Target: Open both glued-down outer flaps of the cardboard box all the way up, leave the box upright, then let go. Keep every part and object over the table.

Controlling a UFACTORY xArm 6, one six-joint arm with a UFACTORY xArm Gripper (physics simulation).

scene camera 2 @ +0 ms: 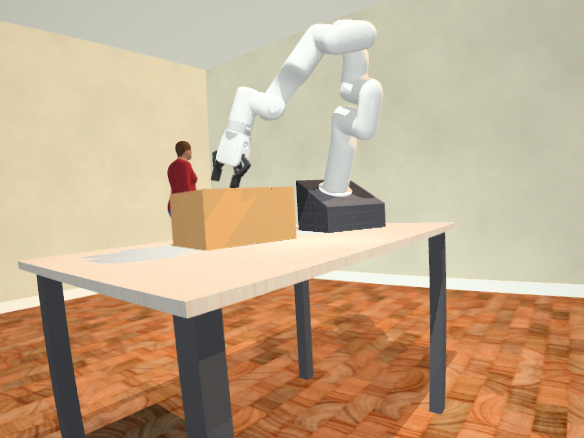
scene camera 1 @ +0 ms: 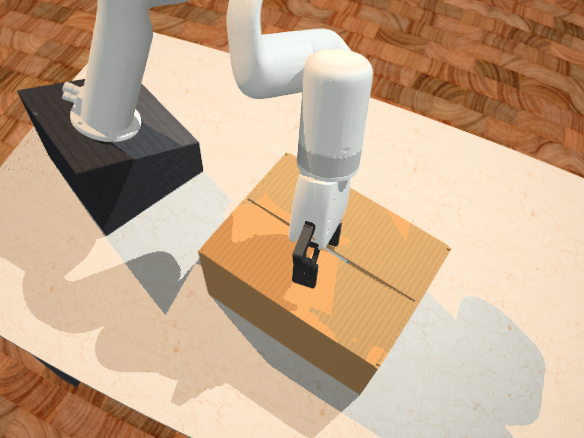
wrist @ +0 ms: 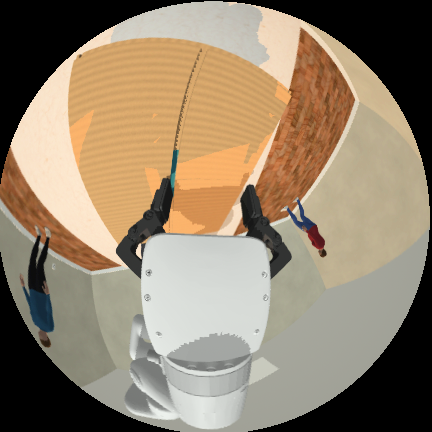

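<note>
The cardboard box stands upright on the table, and its top is closed. The far outer flap and the near outer flap lie flat, meeting at a dark narrow seam. A short teal strip shows at the seam beside my left finger in the wrist view. My gripper is open and empty, pointing down over the middle of the box top. One finger is near the seam, the other over the near flap. The exact gap between fingertips and cardboard is unclear.
The pale table extends around the box. The dark robot base block stands beside the box. A person in red and a person in blue stand in the room beyond the table.
</note>
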